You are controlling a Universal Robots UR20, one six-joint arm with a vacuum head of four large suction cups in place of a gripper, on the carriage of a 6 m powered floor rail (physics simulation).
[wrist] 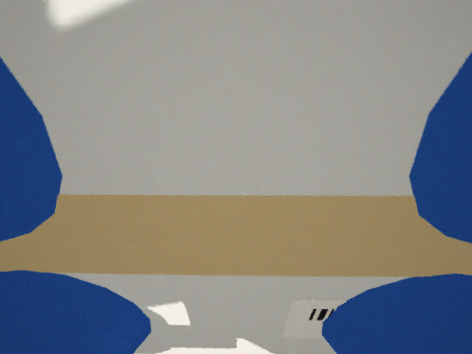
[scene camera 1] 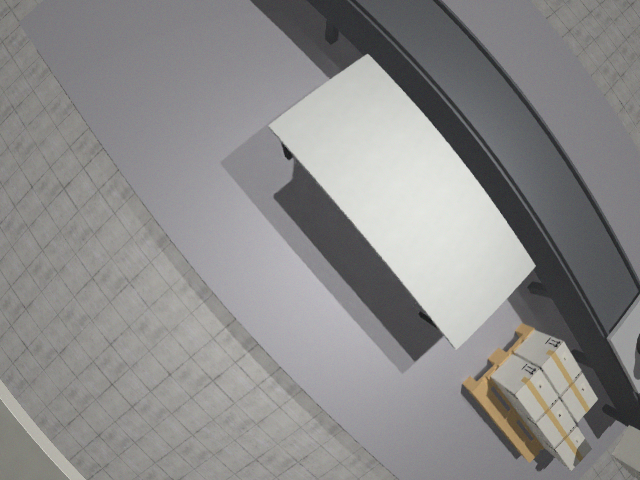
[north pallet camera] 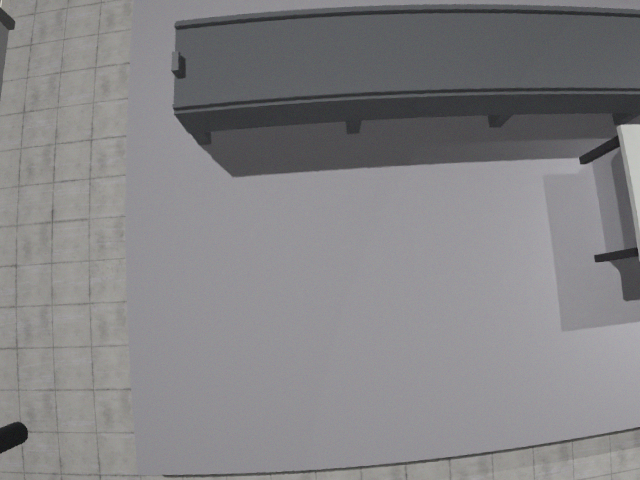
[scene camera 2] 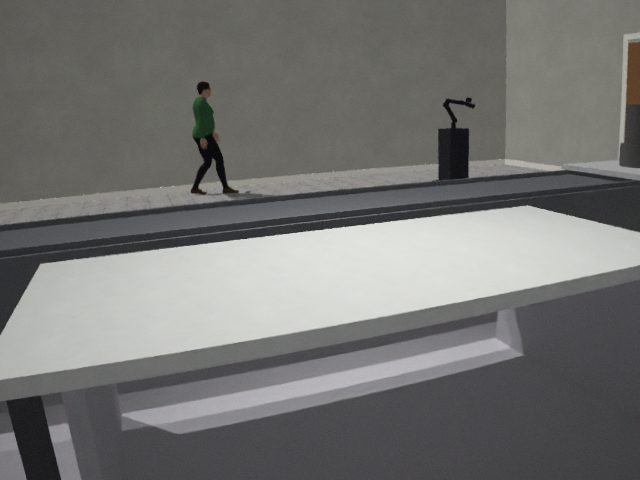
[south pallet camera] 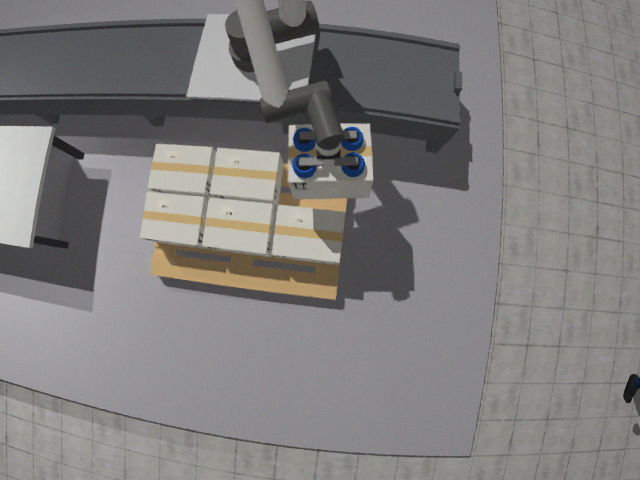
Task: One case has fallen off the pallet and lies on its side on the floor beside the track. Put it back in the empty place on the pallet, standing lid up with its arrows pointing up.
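Places are measured from the arm's base along level axes (x right, y back, z down), in centimetres.
Where they show: hand, its tool point: (wrist: 235,222).
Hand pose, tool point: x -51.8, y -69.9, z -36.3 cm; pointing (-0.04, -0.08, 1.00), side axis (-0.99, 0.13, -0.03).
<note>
After its pixels a point has its place.
My gripper (south pallet camera: 328,152) @[x -51.8, y -69.9, z -36.3 cm] (wrist: 236,220) @[x -51.8, y -69.9, z -36.3 cm], four blue suction cups, is shut on a white case (south pallet camera: 330,189) @[x -54.3, y -83.4, z -27.0 cm] (wrist: 235,100) @[x -51.0, y -63.2, z -37.9 cm]. The case hangs level, its taped face up under the cups, with a black arrow mark on its near side. It is over the back right corner of the wooden pallet (south pallet camera: 242,281) @[x -7.2, y -130.9, z 42.7 cm] (scene camera 1: 504,422) @[x 1.2, y -129.2, z 42.6 cm], reaching past the right end. Part of it (scene camera 1: 628,449) @[x -35.1, y -76.1, z -16.6 cm] shows at scene camera 1's lower right edge. Several white cases stand taped side up on the pallet: two in the back row, three in front. The held case partly hides the empty place; the gap below is hard to judge.
The rail track (south pallet camera: 392,77) (scene camera 1: 537,139) (north pallet camera: 361,56) runs behind the pallet and carries the arm's carriage (south pallet camera: 211,77) @[x 22.0, y -16.8, z 0.0 cm]. A white table (south pallet camera: 20,180) @[x 147.7, y -87.5, z 4.0 cm] (scene camera 1: 408,196) @[x 225.1, y -94.2, z 4.0 cm] (scene camera 2: 330,279) @[x 235.8, y -102.8, z 4.0 cm] stands left of the pallet. A person in green (scene camera 2: 203,118) is beyond the track.
</note>
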